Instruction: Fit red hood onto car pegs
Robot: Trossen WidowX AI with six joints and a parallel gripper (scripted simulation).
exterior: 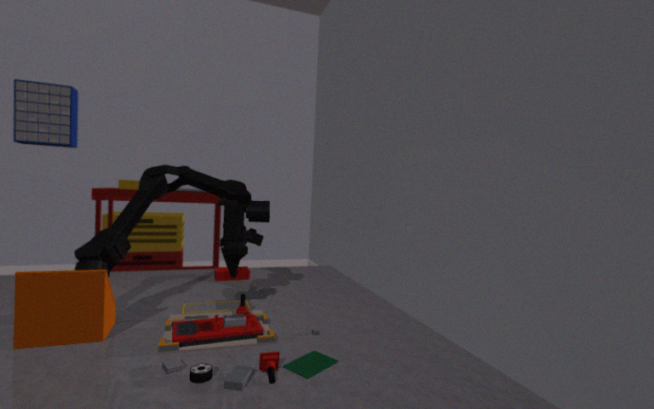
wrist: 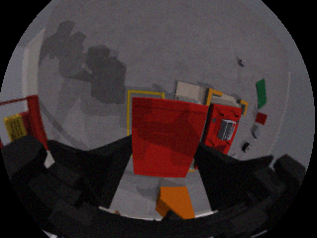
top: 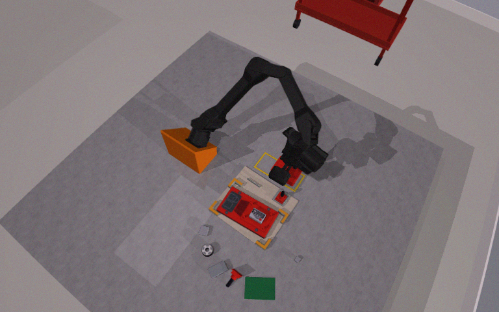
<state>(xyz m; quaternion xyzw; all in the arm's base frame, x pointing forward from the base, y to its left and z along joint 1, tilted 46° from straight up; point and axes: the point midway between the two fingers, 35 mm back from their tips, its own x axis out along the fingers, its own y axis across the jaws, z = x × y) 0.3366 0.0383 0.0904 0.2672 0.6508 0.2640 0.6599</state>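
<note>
The grey engine block is 17 cm to the right of my gripper tip, 8 cm below it and 1 cm behind it. Also, from my gripper tip: red hood 1 cm above; green pad 37 cm to the right, 13 cm ahead, 10 cm below.
</note>
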